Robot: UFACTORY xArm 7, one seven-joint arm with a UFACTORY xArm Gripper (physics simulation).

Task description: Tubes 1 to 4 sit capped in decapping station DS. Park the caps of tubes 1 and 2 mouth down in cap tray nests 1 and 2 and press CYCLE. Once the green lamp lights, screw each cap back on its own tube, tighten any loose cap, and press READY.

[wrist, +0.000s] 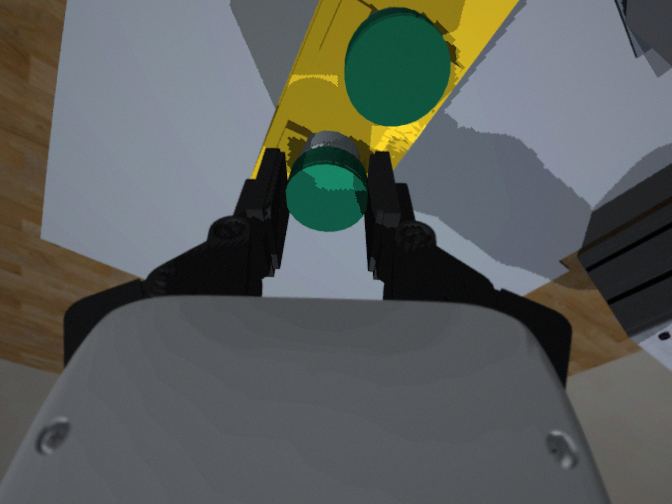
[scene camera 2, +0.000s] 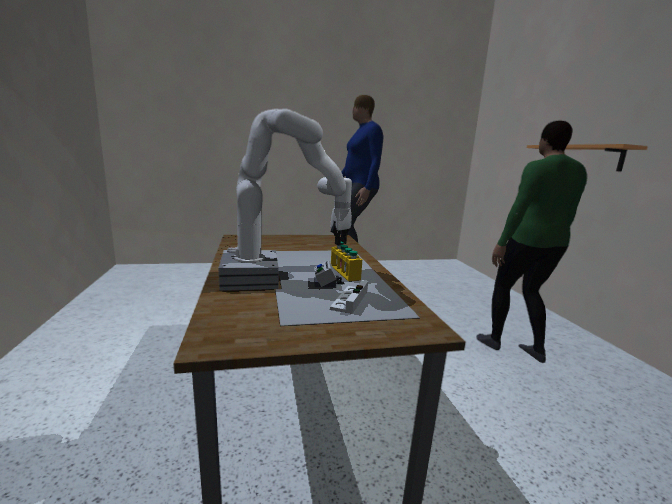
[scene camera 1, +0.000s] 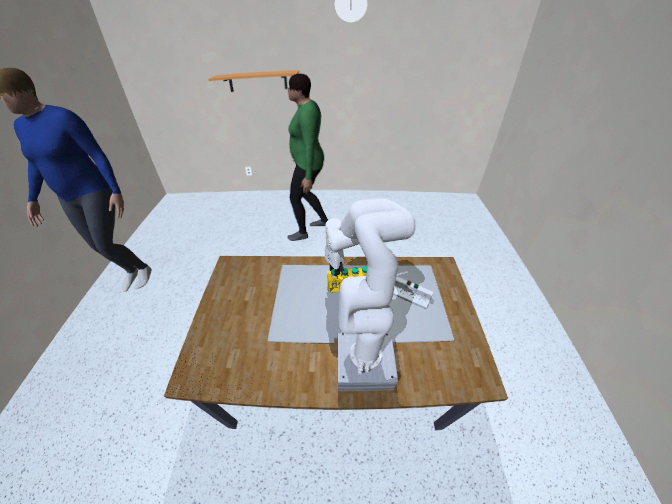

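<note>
The yellow decapping station (wrist: 347, 92) lies on the grey mat, also in scene camera 1 (scene camera 1: 344, 277) and scene camera 2 (scene camera 2: 346, 263). My gripper (wrist: 326, 184) stands over its end tube, black fingers pressed on both sides of a green cap (wrist: 326, 189). A grey tube neck (wrist: 328, 142) shows just past that cap; I cannot tell if the cap is still threaded on. A second green cap (wrist: 397, 66) sits on the neighbouring tube. The white cap tray (scene camera 1: 415, 292) lies to the right of the station, also in scene camera 2 (scene camera 2: 350, 297).
A dark grey button box (scene camera 2: 324, 277) sits between the arm's base (scene camera 1: 367, 368) and the station. A person in blue (scene camera 1: 65, 157) and a person in green (scene camera 1: 305, 146) stand on the floor beyond the wooden table.
</note>
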